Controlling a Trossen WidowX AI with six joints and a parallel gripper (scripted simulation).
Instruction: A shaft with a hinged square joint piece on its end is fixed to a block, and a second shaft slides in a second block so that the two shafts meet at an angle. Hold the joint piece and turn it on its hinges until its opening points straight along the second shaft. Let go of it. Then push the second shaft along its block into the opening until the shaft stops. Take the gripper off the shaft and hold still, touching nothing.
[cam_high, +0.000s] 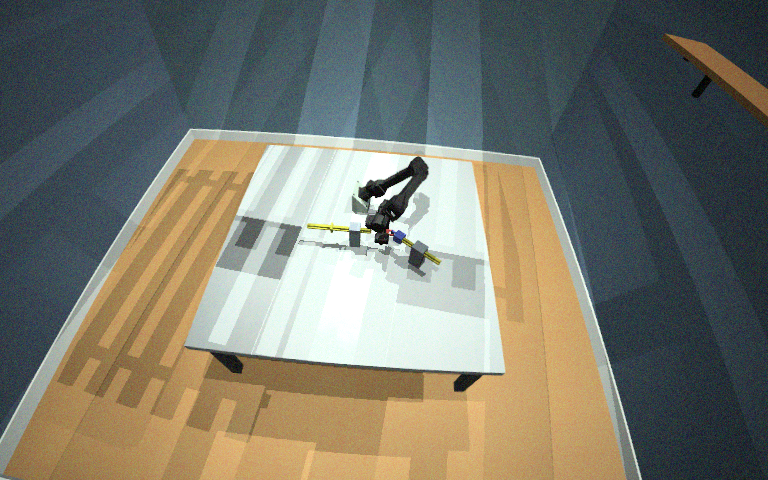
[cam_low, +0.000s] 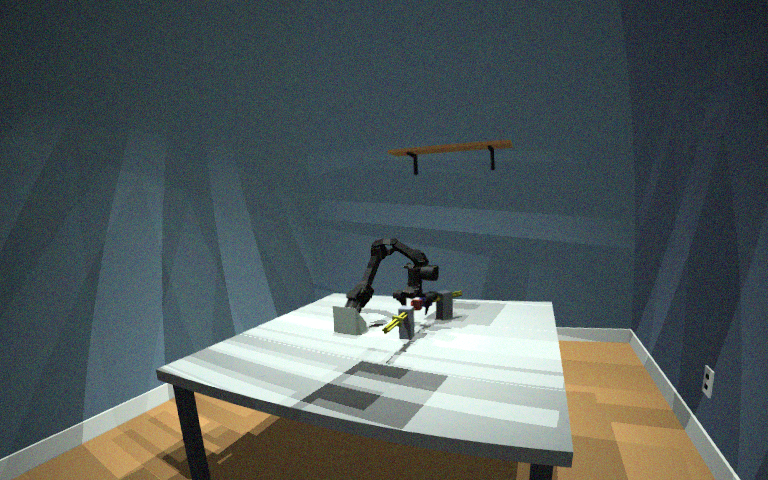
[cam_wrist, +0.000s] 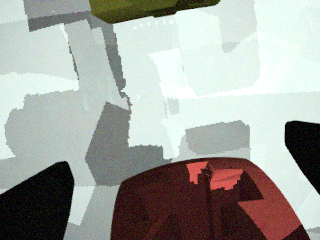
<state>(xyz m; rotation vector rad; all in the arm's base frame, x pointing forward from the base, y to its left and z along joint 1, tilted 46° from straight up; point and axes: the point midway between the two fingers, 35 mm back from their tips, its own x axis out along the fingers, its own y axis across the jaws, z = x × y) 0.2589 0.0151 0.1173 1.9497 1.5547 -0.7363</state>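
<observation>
The red joint piece is 4 cm above my gripper tip and 2 cm to the left of it.
</observation>
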